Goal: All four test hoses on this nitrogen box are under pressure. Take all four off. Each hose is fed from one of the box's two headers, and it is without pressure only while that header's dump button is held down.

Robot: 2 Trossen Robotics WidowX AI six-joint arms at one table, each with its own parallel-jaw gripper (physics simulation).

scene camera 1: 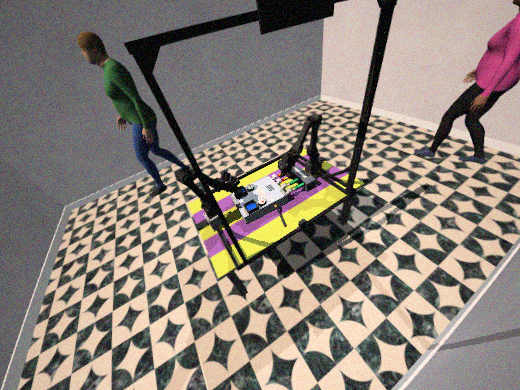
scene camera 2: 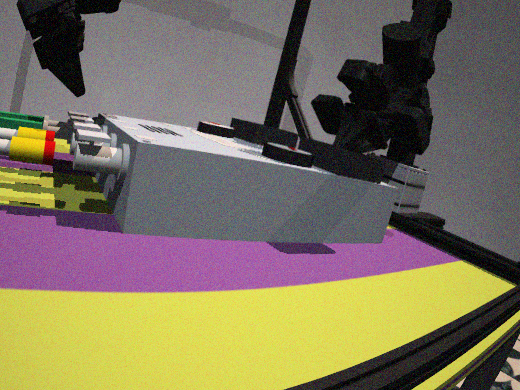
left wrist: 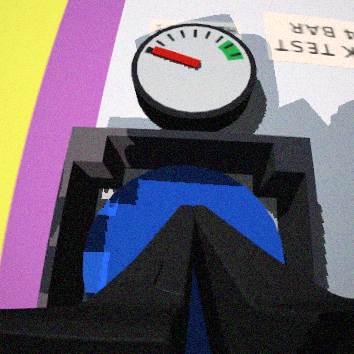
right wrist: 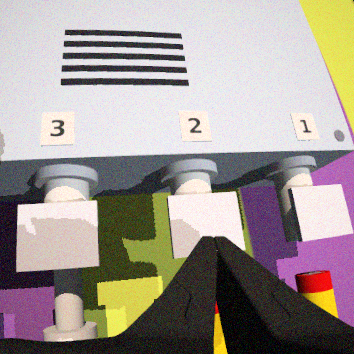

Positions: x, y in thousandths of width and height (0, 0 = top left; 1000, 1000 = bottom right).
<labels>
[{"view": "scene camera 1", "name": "grey nitrogen box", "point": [512, 488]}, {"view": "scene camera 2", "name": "left gripper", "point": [639, 406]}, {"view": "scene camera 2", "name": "right gripper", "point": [157, 245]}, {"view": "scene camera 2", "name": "grey nitrogen box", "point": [464, 471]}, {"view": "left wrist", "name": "left gripper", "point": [538, 612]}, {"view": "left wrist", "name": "grey nitrogen box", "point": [742, 304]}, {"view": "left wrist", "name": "blue dump buttons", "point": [371, 612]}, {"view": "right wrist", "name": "right gripper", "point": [597, 696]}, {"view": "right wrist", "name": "grey nitrogen box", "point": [298, 298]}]
</labels>
